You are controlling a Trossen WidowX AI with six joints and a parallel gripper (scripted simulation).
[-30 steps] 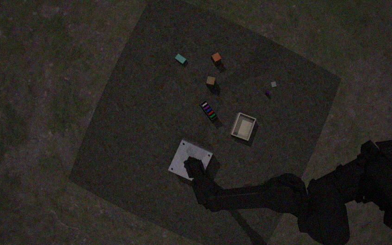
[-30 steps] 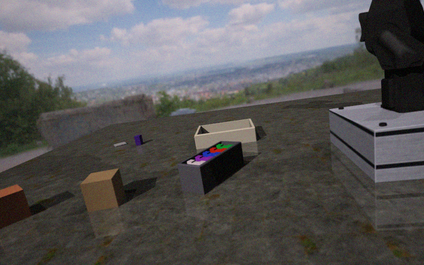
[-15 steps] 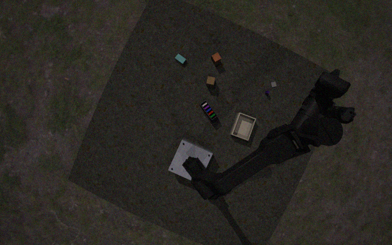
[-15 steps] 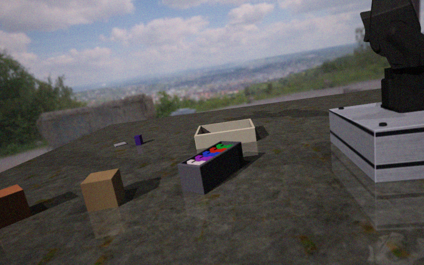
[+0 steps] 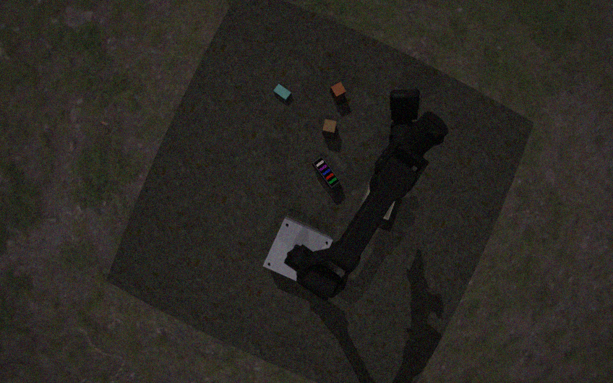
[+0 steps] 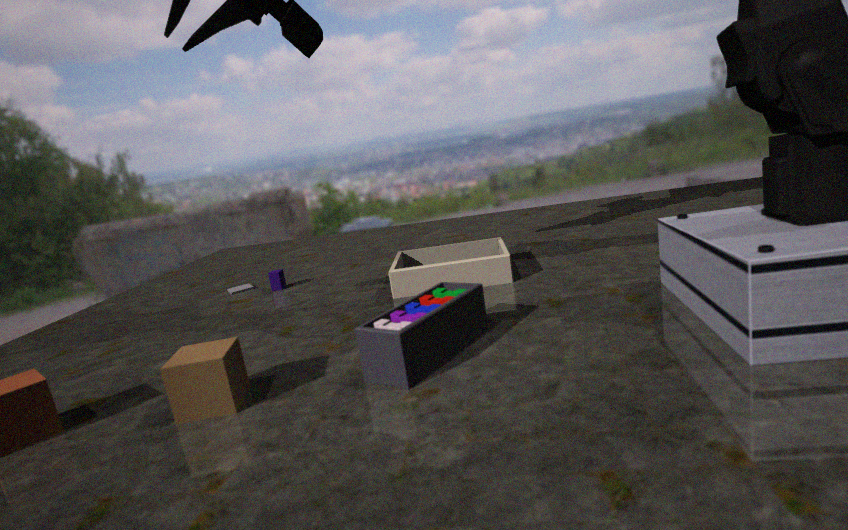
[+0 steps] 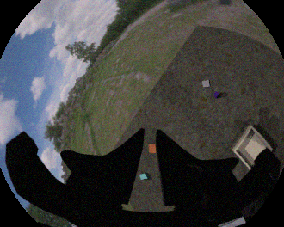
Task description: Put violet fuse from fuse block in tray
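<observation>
Now: gripper tip 21 cm past the violet fuse, 12 cm to the right of it and 26 cm above it. The rest, counted from my gripper tip: orange cube: 7 cm ahead, 20 cm to the left, 26 cm below; tan cube: 6 cm behind, 16 cm to the left, 26 cm below; purple block: 3 cm ahead, 16 cm to the right, 27 cm below.
</observation>
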